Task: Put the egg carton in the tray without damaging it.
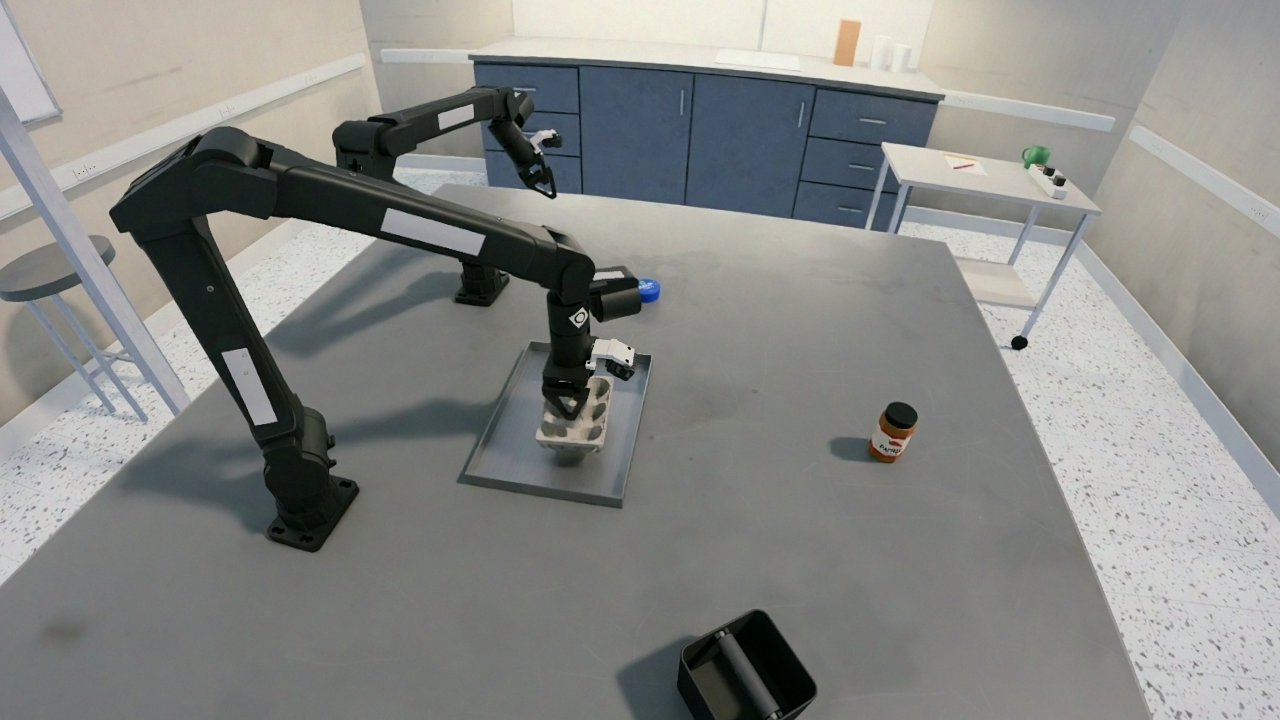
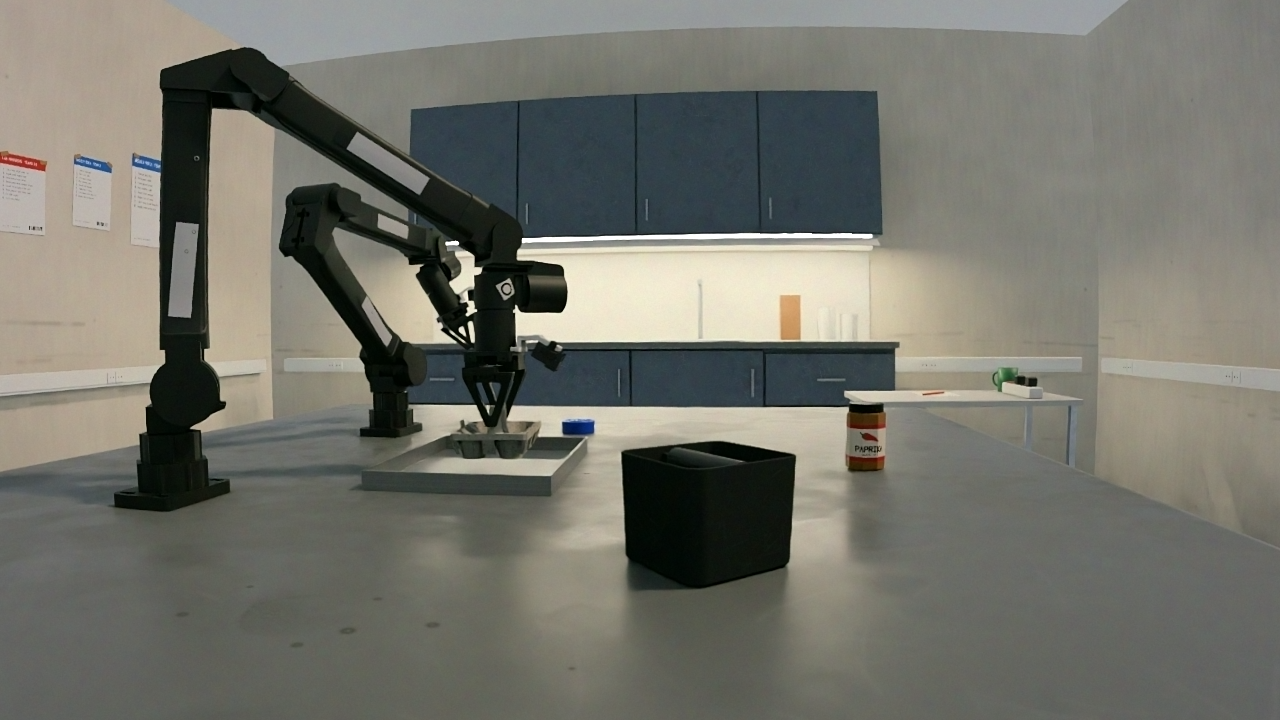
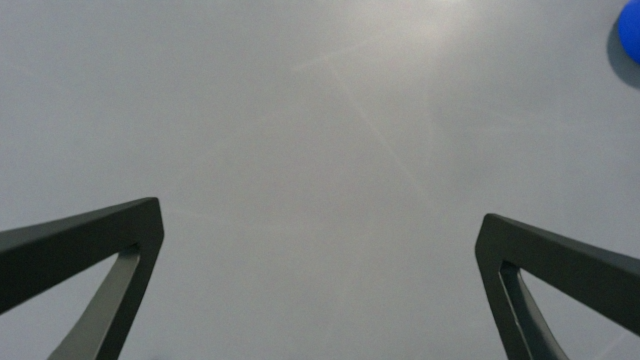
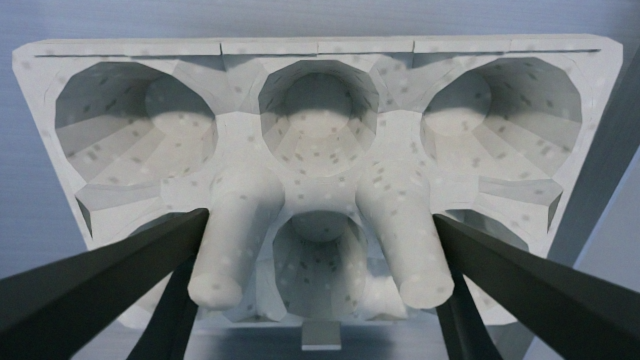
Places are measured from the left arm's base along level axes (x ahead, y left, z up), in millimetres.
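Pixels of known places: left gripper, fingertip midpoint: [image 1: 551,190] [image 3: 322,223]; right gripper, fingertip midpoint: [image 1: 575,404] [image 2: 496,424] [image 4: 319,228]; left arm's base, link origin: [image 1: 483,290] [image 2: 391,433]; right arm's base, link origin: [image 1: 316,512] [image 2: 174,498].
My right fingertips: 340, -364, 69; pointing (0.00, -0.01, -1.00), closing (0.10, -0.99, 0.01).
Ahead of a thing's pixels: the offset from my right fingertips to its top centre, as dx, dy, dz.
The pale speckled egg carton @[+2, +0, +28] [image 1: 597,413] [image 2: 516,442] [image 4: 318,189] is level, low inside the outline of the shallow grey tray @[-23, +31, -44] [image 1: 546,490] [image 2: 456,483] [image 4: 612,145]. Whether its underside touches the tray floor cannot be told. My right gripper [image 1: 569,413] [image 2: 490,423] [image 4: 319,228] points down and is shut on the egg carton, with a finger against the outer side of each of its two upright posts. The carton's cups look empty and whole. My left gripper [image 1: 547,193] [image 2: 465,343] [image 3: 322,223] is open and empty, high over the table at the back.
A blue round object @[+22, +437, -44] [image 1: 650,290] [image 2: 578,426] [image 3: 631,31] lies behind the tray. A paprika jar @[+509, +80, +24] [image 1: 892,432] [image 2: 865,437] stands at the right. A black open box @[+298, -356, +24] [image 1: 750,667] [image 2: 707,514] with a dark cylinder inside stands near the front.
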